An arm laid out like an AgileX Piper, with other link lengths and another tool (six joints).
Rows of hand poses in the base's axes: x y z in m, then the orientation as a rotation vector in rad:
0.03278 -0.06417 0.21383 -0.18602 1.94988 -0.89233
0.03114 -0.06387 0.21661 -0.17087 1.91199 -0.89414
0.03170 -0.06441 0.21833 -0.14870 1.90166 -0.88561
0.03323 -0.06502 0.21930 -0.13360 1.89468 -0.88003
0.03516 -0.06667 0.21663 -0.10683 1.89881 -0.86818
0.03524 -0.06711 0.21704 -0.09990 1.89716 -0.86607
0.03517 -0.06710 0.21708 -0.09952 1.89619 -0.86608
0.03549 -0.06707 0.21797 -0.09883 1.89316 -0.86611
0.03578 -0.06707 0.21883 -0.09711 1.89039 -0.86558
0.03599 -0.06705 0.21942 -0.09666 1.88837 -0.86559
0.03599 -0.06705 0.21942 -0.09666 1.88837 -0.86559
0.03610 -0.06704 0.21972 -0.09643 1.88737 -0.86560
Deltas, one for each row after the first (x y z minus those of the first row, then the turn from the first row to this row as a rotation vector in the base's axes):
-0.00164 0.00030 0.00278 -0.00482 -0.03867 0.00050
-0.00108 -0.00024 0.00450 0.00712 -0.05693 -0.00646
0.00045 -0.00085 0.00547 0.01514 -0.06923 -0.01140
0.00238 -0.00250 0.00280 0.03488 -0.07647 -0.02401
0.00246 -0.00294 0.00321 0.03865 -0.08059 -0.02699
0.00239 -0.00293 0.00325 0.03856 -0.08158 -0.02697
0.00271 -0.00290 0.00414 0.03806 -0.08452 -0.02658
0.00300 -0.00290 0.00500 0.03841 -0.08766 -0.02665
0.00321 -0.00288 0.00559 0.03808 -0.08961 -0.02638
0.00321 -0.00288 0.00559 0.03808 -0.08961 -0.02638
0.00332 -0.00287 0.00589 0.03791 -0.09059 -0.02626

